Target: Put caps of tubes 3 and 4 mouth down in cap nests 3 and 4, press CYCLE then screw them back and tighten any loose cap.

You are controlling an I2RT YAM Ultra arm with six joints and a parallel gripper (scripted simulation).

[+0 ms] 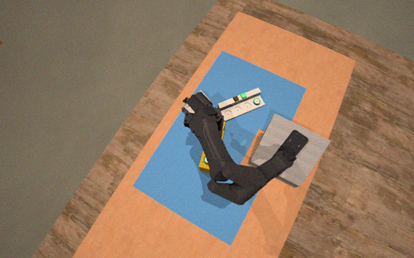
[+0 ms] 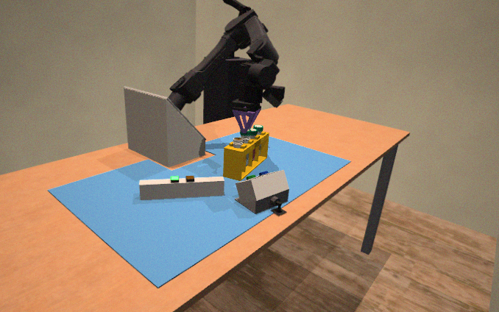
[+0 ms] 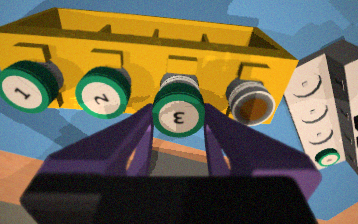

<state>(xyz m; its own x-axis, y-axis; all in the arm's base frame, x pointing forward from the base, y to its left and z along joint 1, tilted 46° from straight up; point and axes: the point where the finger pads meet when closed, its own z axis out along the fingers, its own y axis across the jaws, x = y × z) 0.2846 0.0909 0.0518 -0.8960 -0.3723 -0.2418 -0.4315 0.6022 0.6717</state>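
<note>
Right now the cap 3 is 1 cm below my hand. The rest, counted from my hand: green key: 15 cm ahead, 13 cm to the right, 7 cm below; blue key: 16 cm ahead, 8 cm to the right, 7 cm below; cap 2: 5 cm to the left, 2 cm below, 2 cm behind.
</note>
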